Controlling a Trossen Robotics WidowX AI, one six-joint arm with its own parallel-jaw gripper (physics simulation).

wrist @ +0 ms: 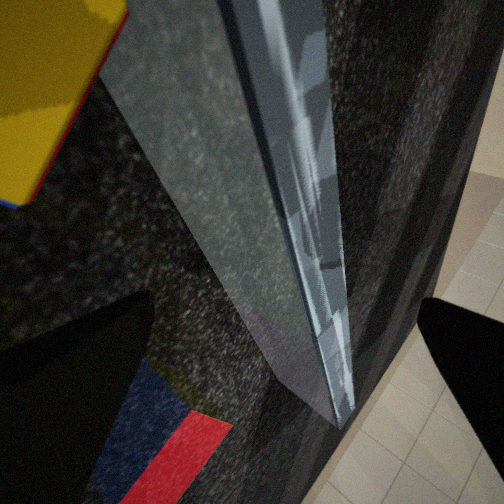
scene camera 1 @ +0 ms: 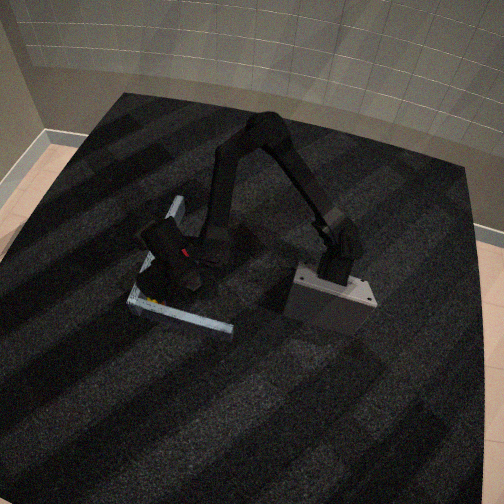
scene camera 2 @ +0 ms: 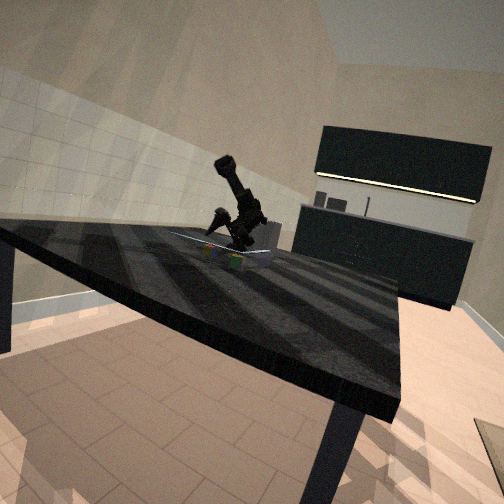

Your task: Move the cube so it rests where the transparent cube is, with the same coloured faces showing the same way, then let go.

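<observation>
In the wrist view a cube with a yellow top face (wrist: 45, 90), edged red and blue, lies at the upper left. Blue and red faces of another cube (wrist: 165, 440) show at the bottom left; which one is the transparent cube I cannot tell. My gripper (wrist: 285, 350) is open, its dark fingertips at the left and right edges, with nothing between them. In scene camera 1 the gripper (scene camera 1: 170, 262) hovers low over the grey L-shaped rail (scene camera 1: 180, 315), with a red patch (scene camera 1: 186, 252) beside it. In scene camera 2 small coloured cubes (scene camera 2: 228, 258) sit under the arm.
The grey metal rail (wrist: 295, 200) runs diagonally through the wrist view. The arm's base (scene camera 1: 330, 295) stands right of centre on the dark table. The table edge and tiled floor (wrist: 440, 400) show at the lower right.
</observation>
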